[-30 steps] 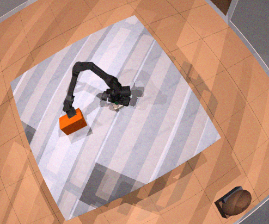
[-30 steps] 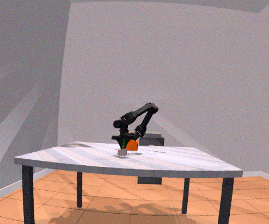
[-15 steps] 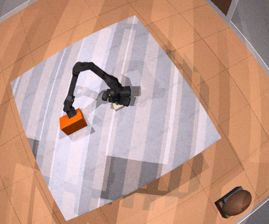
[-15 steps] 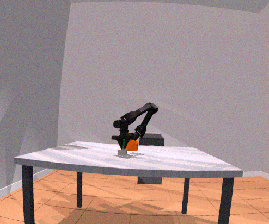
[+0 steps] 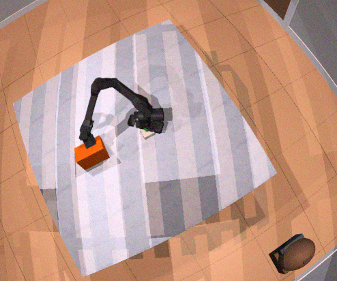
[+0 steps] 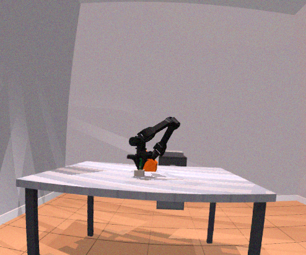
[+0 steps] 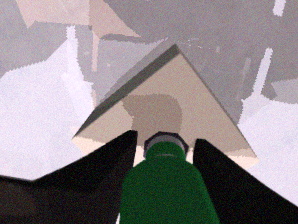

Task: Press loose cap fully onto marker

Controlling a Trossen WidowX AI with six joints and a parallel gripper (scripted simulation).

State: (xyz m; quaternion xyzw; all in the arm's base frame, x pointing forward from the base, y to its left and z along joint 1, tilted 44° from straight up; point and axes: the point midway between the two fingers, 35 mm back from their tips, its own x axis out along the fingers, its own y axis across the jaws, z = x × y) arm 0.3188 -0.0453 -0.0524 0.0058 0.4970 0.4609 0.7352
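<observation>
Now: gripper tip 2 cm above the holder block. Also, from my gripper tip: green marker cap (5 cm above).
</observation>
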